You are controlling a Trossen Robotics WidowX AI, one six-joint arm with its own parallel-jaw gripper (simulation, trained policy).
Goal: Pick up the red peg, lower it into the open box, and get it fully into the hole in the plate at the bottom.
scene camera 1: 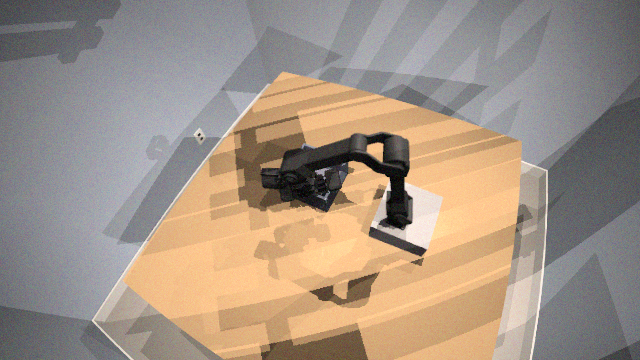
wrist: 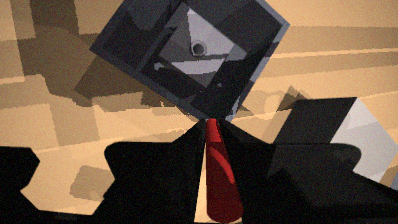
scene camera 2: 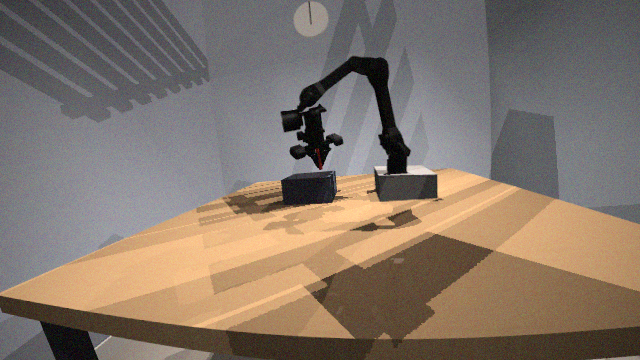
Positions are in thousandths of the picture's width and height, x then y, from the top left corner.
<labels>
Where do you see a dark box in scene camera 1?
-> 505, 562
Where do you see a dark box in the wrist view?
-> At 333, 194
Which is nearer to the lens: the red peg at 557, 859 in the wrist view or the grey plate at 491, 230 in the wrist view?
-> The red peg.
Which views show my gripper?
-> Scene camera 1, the wrist view and scene camera 2: all of them.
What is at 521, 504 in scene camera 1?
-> My gripper.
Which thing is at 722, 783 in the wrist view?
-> My gripper.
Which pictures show the dark box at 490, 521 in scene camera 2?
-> Scene camera 1, the wrist view and scene camera 2: all of them.
</labels>
